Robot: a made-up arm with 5 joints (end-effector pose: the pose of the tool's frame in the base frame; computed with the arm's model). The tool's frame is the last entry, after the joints.
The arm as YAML. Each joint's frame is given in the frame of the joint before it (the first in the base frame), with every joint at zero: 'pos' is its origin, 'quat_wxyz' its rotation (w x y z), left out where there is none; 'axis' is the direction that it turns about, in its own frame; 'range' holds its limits. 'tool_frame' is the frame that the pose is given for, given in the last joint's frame.
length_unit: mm
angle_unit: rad
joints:
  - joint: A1
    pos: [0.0, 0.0, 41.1]
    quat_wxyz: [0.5, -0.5, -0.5, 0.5]
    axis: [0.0, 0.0, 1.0]
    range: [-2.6, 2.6]
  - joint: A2
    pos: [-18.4, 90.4, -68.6]
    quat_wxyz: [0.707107, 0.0, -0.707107, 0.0]
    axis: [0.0, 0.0, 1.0]
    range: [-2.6, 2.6]
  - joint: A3
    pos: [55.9, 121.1, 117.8]
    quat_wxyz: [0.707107, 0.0, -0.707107, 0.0]
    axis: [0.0, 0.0, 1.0]
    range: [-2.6, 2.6]
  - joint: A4
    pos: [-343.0, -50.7, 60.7]
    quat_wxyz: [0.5, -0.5, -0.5, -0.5]
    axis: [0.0, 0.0, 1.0]
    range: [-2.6, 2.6]
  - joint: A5
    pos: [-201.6, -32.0, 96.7]
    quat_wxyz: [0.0, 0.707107, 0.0, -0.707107]
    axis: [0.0, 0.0, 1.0]
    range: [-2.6, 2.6]
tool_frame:
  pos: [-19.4, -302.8, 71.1]
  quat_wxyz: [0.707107, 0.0, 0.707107, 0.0]
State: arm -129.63 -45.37 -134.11 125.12 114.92
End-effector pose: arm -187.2 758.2 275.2 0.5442 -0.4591 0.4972 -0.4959
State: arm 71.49 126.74 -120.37 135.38 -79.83
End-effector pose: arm 277.6 71.2 810.6 0.6504 -0.2168 0.6159 -0.3881
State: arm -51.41 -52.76 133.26 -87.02 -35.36
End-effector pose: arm 253.8 148.2 -83.2 0.1017 -0.8916 0.4269 0.1118
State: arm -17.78 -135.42 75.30 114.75 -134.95
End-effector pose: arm 14.2 379.0 -405.1 0.4042 -0.4213 -0.1683 -0.7943
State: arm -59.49 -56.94 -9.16 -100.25 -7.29
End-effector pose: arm 36.9 403.1 -233.9 0.2687 0.5600 0.0154 0.7835
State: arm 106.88 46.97 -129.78 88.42 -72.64
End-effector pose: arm 313.9 -131.6 907.9 0.1144 0.4643 0.5330 -0.6981
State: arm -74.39 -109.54 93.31 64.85 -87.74
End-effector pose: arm 569.4 229.0 161.4 0.0504 -0.0238 -0.6105 0.7900
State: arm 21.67 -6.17 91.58 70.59 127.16
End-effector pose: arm 228.3 -175.4 578.8 0.6885 -0.3748 0.6142 0.0909
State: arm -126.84 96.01 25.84 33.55 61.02
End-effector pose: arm -134.0 256.2 380.6 0.3730 0.6611 0.0736 -0.6469
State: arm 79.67 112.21 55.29 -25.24 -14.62
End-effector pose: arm 309.1 -137.4 39.4 0.3849 -0.1365 -0.1718 0.8965
